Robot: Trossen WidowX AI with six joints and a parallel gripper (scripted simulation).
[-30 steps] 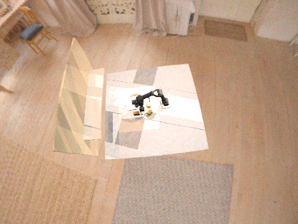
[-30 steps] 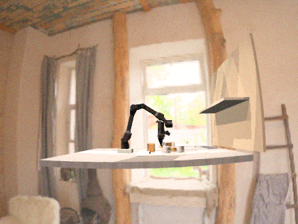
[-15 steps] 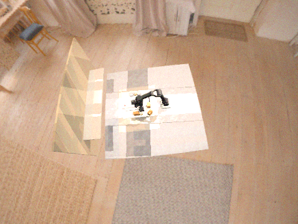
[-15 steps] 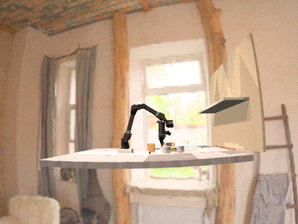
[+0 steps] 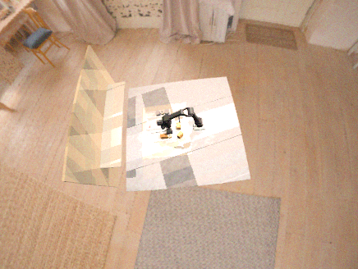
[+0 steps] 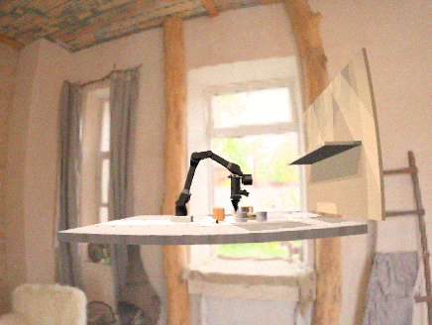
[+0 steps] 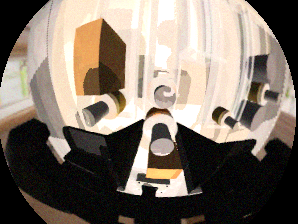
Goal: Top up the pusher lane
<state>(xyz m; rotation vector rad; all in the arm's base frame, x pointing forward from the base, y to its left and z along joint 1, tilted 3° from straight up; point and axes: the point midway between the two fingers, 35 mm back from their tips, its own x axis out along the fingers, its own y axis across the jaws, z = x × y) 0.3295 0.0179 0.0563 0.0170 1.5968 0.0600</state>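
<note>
Now: gripper tip 70 mm short of the brown block, 80 mm to the right of it and 10 mm above it. From my gripper tip the other things lie so: tall panel (630 mm ahead, 10 mm to the right, 350 mm above); shelf (520 mm ahead, 10 mm to the right, 320 mm above).
</note>
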